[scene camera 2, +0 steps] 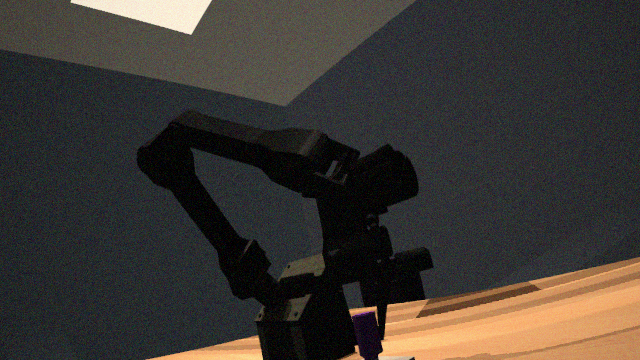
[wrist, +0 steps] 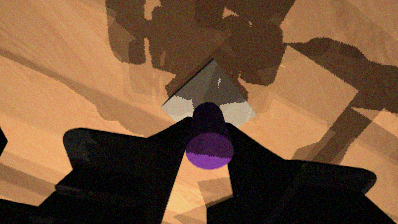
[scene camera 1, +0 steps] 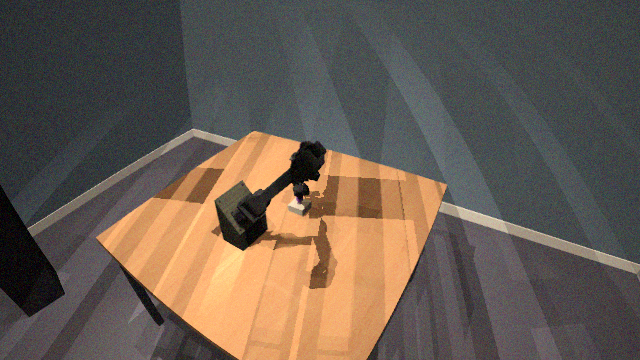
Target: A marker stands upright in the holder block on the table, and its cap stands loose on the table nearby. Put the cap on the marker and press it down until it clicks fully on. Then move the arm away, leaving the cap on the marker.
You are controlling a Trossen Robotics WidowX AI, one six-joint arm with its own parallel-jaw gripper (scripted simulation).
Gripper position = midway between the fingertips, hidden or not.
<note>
I see my gripper [scene camera 2: 369,342].
My gripper is seen too in the wrist view [wrist: 207,124].
</note>
